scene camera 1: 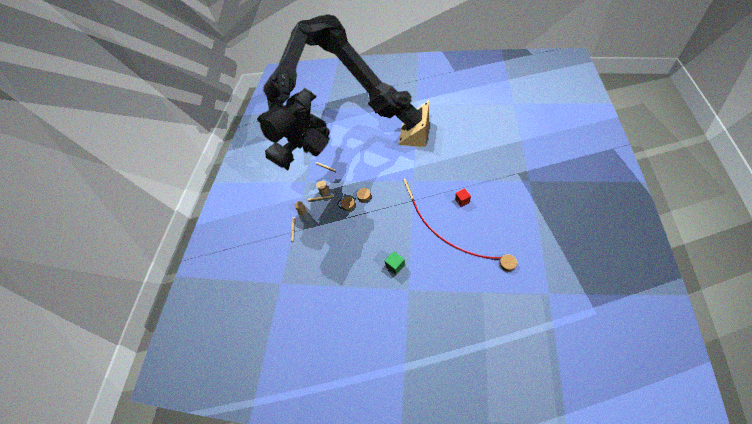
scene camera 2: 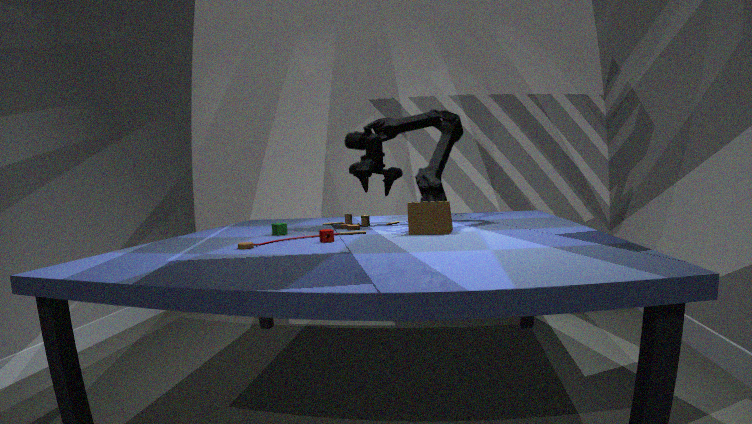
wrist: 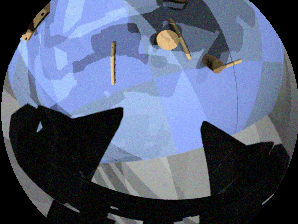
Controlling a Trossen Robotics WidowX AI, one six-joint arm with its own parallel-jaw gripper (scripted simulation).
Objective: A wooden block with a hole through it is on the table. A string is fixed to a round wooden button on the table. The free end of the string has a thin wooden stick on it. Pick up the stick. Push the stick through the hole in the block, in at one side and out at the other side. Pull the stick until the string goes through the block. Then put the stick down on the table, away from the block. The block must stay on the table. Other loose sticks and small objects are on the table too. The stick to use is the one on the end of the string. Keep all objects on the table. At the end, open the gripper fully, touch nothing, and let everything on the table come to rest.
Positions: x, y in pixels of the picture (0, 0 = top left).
Scene:
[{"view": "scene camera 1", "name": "my gripper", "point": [296, 160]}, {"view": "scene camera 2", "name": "my gripper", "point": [376, 193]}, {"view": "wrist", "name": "my gripper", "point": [163, 118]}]

